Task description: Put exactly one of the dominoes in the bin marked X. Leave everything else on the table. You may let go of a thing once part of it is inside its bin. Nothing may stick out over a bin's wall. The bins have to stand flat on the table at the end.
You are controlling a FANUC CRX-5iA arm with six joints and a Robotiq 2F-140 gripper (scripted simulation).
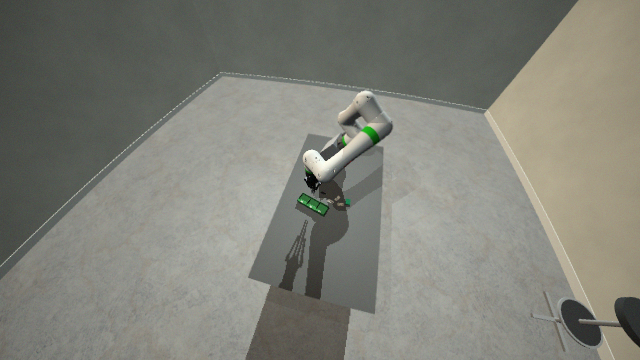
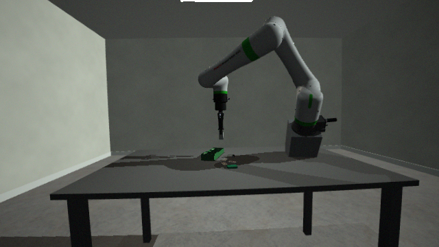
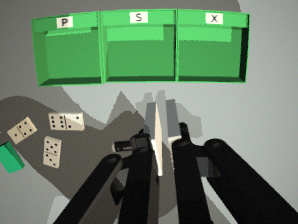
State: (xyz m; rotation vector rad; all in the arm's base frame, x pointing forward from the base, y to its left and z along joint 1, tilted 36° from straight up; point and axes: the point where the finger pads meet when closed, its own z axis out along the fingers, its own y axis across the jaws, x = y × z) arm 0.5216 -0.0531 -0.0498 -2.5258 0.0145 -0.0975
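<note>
Right now my hand is 50 mm short of the green three-compartment bin, 20 mm to the right of it and 120 mm above it. The rest, counted from my hand: green block 80 mm behind, 270 mm to the left, 140 mm below; small dark piece 80 mm behind, 60 mm to the left, 140 mm below.
</note>
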